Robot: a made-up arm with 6 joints. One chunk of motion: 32 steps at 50 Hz.
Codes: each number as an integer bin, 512 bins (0 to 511) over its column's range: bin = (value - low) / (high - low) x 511, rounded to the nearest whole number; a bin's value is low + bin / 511 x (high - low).
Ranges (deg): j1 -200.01..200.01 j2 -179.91..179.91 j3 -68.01..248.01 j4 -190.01..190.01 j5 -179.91..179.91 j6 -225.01..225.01
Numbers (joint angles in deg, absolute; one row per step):
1: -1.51 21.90 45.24 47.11 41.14 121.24
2: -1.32 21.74 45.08 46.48 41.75 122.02
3: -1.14 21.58 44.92 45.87 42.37 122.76
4: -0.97 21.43 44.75 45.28 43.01 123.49
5: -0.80 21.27 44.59 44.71 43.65 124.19
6: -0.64 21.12 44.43 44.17 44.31 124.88
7: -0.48 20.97 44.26 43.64 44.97 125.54
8: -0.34 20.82 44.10 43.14 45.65 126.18
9: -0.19 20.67 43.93 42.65 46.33 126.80
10: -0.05 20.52 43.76 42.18 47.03 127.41
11: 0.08 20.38 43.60 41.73 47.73 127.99
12: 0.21 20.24 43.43 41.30 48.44 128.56
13: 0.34 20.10 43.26 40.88 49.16 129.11
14: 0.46 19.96 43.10 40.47 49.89 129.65
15: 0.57 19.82 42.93 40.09 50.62 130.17
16: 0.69 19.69 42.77 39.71 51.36 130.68
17: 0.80 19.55 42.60 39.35 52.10 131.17
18: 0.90 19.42 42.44 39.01 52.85 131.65
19: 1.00 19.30 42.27 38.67 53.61 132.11
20: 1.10 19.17 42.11 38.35 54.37 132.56
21: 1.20 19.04 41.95 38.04 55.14 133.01
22: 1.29 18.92 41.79 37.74 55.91 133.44
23: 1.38 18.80 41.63 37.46 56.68 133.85
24: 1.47 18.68 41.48 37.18 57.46 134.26
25: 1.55 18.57 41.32 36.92 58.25 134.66
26: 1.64 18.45 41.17 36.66 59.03 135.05
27: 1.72 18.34 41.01 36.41 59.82 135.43
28: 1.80 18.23 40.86 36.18 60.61 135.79
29: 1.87 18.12 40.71 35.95 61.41 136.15
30: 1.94 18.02 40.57 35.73 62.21 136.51
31: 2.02 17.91 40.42 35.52 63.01 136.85
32: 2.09 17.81 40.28 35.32 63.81 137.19
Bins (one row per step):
1: 254 287 183 319 314 393
2: 254 286 183 318 315 394
3: 254 286 183 317 316 395
4: 254 286 182 316 317 396
5: 254 286 182 316 317 397
6: 255 285 182 315 318 397
7: 255 285 182 314 319 398
8: 255 285 181 314 320 399
9: 255 285 181 313 321 399
10: 255 285 181 312 322 400
11: 256 284 180 312 323 401
12: 256 284 180 311 324 401
13: 256 284 180 310 325 402
14: 256 284 180 310 326 403
15: 256 284 179 309 327 403
16: 256 283 179 309 328 404
17: 257 283 179 308 329 404
18: 257 283 179 308 331 405
19: 257 283 178 307 332 406
20: 257 283 178 307 333 406
21: 257 283 178 307 334 407
22: 257 282 178 306 335 407
23: 257 282 177 306 336 407
24: 257 282 177 305 337 408
25: 257 282 177 305 338 408
26: 258 282 177 305 339 409
27: 258 282 176 304 340 409
28: 258 281 176 304 342 410
29: 258 281 176 304 343 410
30: 258 281 176 304 344 411
31: 258 281 175 303 345 411
32: 258 281 175 303 346 411

